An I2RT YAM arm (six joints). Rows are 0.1 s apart.
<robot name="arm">
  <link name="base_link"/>
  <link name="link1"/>
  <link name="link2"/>
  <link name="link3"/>
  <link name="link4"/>
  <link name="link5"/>
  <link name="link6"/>
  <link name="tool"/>
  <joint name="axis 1" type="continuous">
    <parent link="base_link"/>
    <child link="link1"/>
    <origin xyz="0 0 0.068" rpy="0 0 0"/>
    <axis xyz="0 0 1"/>
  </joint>
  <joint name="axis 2" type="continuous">
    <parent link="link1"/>
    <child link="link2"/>
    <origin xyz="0.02 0.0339 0.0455" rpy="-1.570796 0 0"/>
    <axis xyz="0 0 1"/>
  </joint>
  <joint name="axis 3" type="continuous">
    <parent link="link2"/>
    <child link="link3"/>
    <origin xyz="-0.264 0 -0.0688" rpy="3.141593 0 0"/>
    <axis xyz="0 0 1"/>
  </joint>
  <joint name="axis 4" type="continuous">
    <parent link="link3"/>
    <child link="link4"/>
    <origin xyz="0.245 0.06 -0.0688" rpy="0 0 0"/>
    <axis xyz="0 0 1"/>
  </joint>
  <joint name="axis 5" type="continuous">
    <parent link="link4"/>
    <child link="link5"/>
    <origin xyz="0.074 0.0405 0.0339" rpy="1.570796 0 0"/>
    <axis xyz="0 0 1"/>
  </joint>
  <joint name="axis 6" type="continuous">
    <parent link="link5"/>
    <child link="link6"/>
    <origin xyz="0.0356 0 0.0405" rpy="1.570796 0 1.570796"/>
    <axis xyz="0 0 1"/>
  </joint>
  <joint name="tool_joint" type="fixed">
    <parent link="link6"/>
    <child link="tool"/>
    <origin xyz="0 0 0" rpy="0 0 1.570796"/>
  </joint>
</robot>
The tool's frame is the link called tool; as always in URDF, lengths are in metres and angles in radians. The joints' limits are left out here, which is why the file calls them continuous.
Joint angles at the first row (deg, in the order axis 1, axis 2, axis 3, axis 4, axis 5, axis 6):
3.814 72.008 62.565 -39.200 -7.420 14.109
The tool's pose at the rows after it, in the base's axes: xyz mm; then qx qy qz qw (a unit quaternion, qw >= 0):
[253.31, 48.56, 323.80, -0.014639, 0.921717, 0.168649, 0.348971]
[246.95, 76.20, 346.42, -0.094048, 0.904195, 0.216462, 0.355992]
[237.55, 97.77, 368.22, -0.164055, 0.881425, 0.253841, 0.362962]
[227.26, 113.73, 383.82, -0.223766, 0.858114, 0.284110, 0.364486]
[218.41, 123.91, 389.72, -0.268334, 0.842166, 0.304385, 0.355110]
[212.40, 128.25, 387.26, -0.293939, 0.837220, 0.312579, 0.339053]
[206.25, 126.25, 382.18, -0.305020, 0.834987, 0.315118, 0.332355]
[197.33, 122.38, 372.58, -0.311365, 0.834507, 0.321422, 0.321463]
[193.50, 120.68, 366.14, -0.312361, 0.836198, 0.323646, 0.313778]
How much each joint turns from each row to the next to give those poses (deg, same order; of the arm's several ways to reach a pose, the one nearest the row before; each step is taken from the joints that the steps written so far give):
5.333 -1.312 3.278 -1.705 -5.027 -1.705
5.726 0.175 4.372 -1.420 -4.307 -2.077
4.743 0.087 4.218 -1.531 -3.541 -2.339
3.761 0.000 3.038 -1.333 -3.255 -2.403
2.600 -0.043 1.356 -1.552 -2.668 -2.230
1.311 -0.176 -0.197 -1.661 -1.573 -1.748
0.131 -1.333 -1.793 -0.459 -0.896 -1.159
0.000 -2.251 -3.321 -0.110 -1.247 -0.569
0.002 -1.005 -1.858 -0.021 -0.457 -0.107

